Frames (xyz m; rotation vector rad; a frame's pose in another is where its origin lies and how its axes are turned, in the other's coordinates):
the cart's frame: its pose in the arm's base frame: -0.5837 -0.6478 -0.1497 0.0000 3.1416 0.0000
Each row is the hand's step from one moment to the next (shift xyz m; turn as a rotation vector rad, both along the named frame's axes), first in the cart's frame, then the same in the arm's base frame.
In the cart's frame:
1: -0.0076 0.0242 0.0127 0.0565 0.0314 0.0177
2: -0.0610 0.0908 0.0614 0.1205 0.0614 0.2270
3: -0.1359 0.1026 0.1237 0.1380 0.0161 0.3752
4: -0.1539 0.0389 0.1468 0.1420 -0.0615 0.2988
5: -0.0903 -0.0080 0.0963 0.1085 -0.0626 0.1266
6: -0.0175 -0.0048 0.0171 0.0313 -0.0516 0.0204
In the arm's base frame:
1: 0.0076 0.0242 -0.0127 -0.0565 0.0314 -0.0177
2: 0.0610 0.0908 -0.0614 -0.1205 0.0614 -0.2270
3: 0.1359 0.1026 -0.1237 -0.1380 0.0161 -0.3752
4: 0.1539 0.0389 -0.1468 -0.1420 -0.0615 -0.2988
5: 0.0903 -0.0080 -0.0963 -0.1085 -0.0626 -0.1266
6: 0.0175 -0.0048 -0.0171 -0.0313 -0.0516 -0.0204

